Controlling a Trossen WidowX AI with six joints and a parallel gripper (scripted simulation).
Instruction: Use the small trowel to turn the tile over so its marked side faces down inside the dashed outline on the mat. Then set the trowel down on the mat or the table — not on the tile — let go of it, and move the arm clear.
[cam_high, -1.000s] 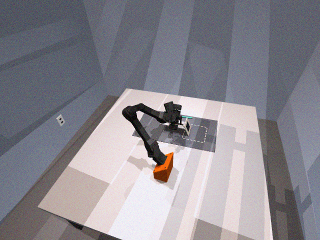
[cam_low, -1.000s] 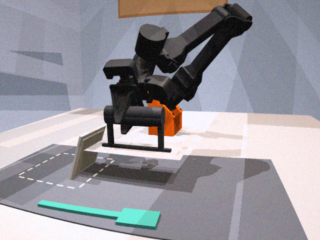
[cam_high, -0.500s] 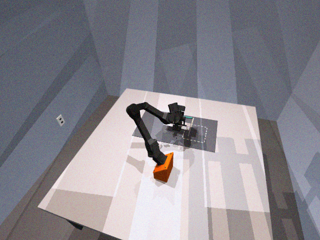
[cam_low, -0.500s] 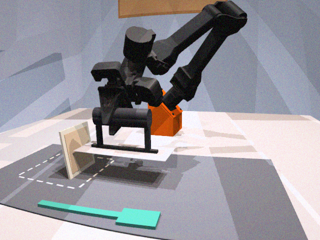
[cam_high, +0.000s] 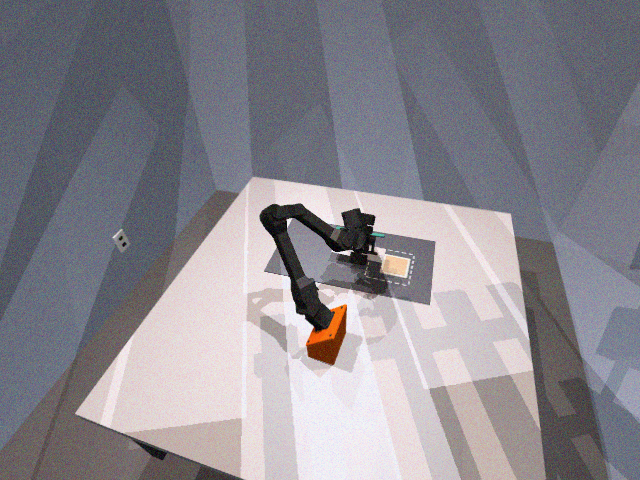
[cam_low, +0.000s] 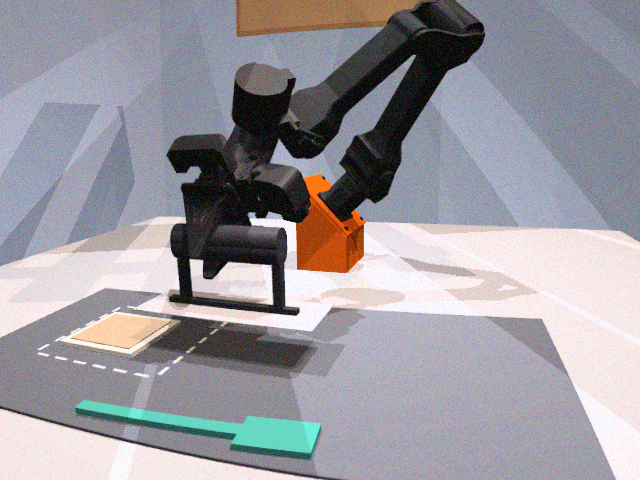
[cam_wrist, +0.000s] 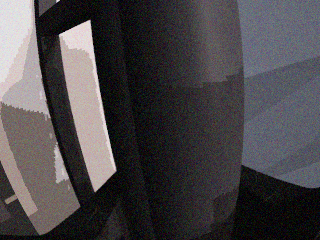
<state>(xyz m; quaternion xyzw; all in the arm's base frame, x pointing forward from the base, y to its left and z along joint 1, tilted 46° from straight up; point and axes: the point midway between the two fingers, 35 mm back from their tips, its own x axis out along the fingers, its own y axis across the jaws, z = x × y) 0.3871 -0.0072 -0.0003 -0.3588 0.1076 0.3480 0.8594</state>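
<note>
My gripper tip is now 10 mm past the grey mat, 40 mm to the right of it and 120 mm above it. From my gripper tip the other things lie so: trowel: 20 mm behind, 10 mm below; then green paddle: 120 mm ahead, 80 mm to the left, 90 mm below; then tile: 10 mm behind, 130 mm to the right, 90 mm below.
</note>
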